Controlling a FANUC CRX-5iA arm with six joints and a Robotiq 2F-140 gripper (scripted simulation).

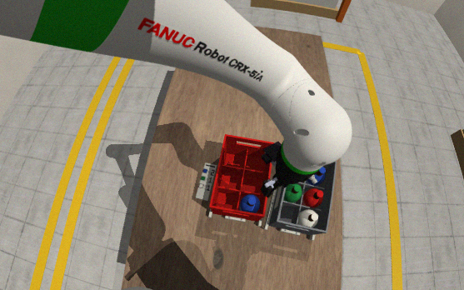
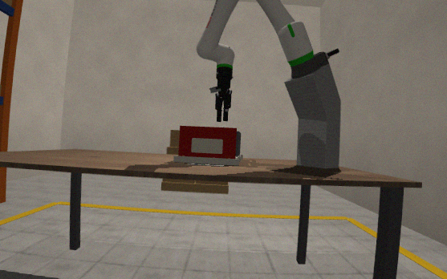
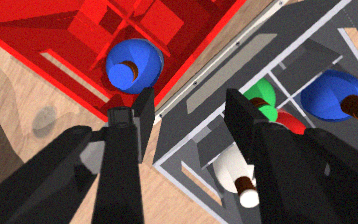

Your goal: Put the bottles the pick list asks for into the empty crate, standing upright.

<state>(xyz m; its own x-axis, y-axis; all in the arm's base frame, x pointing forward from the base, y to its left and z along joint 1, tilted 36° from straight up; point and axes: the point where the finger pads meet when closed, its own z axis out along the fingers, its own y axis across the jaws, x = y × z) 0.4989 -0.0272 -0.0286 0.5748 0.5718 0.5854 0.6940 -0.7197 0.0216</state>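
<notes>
My hand is 170 mm above the blue-label bottle, 160 mm to the left of it and 150 mm short of it. Also, from my hand: grey crate: 170 mm below, 130 mm to the right, 60 mm ahead; red crate: 170 mm below, 110 mm to the left, 30 mm ahead; green-label bottle: 170 mm below, 80 mm to the right, 50 mm ahead.
</notes>
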